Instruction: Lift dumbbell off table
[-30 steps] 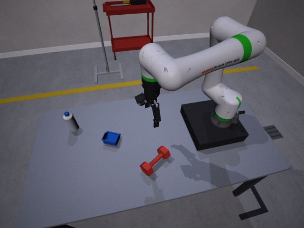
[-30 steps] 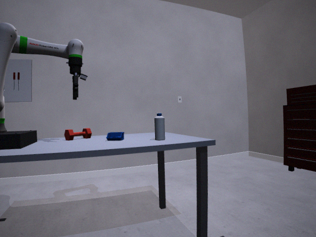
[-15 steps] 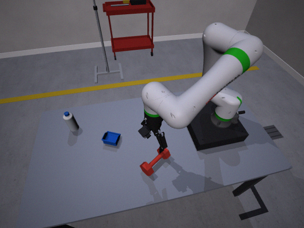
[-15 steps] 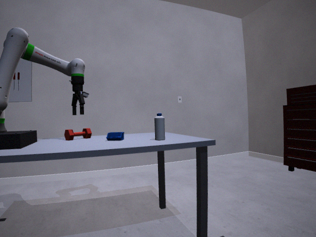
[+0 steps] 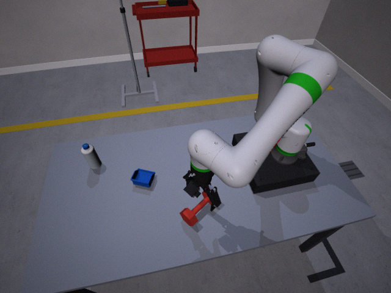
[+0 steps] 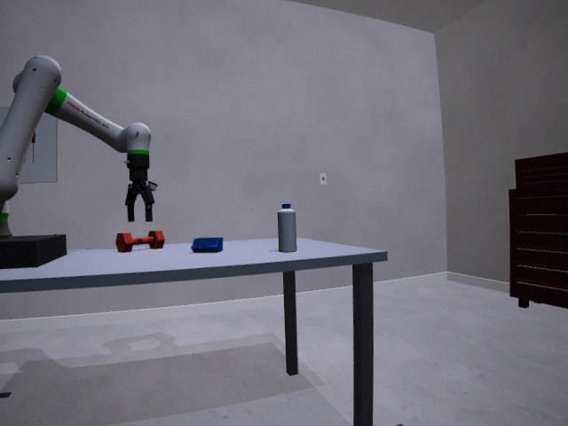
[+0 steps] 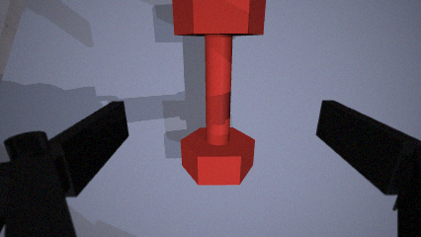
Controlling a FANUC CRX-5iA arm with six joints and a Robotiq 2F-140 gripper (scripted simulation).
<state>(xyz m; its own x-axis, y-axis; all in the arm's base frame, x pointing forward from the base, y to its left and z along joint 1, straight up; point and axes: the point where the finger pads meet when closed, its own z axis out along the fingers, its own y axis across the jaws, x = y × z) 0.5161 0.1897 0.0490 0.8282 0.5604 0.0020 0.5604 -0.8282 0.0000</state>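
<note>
My hand is 90 mm above the red dumbbell. Also, from my hand: blue bin (260 mm ahead, 220 mm to the right, 110 mm below).
</note>
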